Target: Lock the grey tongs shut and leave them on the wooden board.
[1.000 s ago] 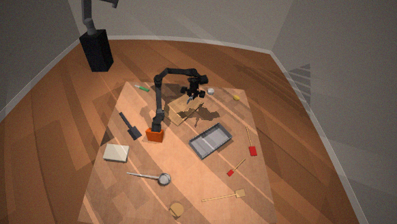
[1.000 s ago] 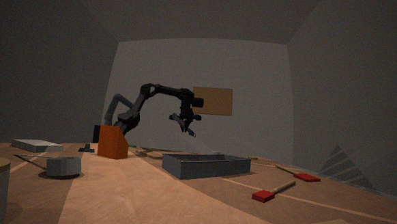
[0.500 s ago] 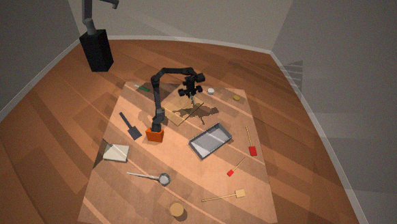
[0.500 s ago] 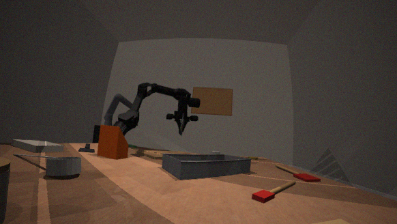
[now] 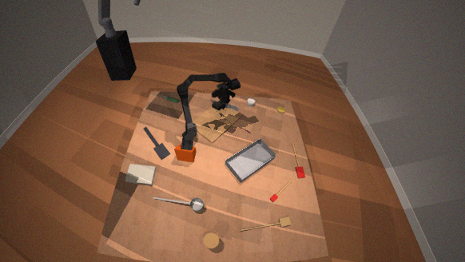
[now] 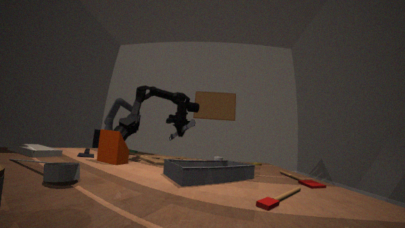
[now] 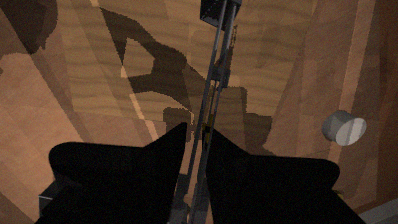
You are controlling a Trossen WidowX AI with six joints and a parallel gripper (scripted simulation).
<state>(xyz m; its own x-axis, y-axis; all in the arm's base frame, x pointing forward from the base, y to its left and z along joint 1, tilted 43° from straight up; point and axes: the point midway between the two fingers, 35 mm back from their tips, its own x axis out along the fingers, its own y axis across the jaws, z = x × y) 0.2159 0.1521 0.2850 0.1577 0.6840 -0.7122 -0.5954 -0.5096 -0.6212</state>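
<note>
Right now the wooden board is 15 cm below my gripper tip, 4 cm behind it and 2 cm to the left of it. Round my gripper tip: grey roasting tin 33 cm to the right, 18 cm ahead, 13 cm below; then green tool 47 cm behind, 26 cm to the left, 15 cm below; then black spatula 47 cm behind, 21 cm to the right, 15 cm below.
</note>
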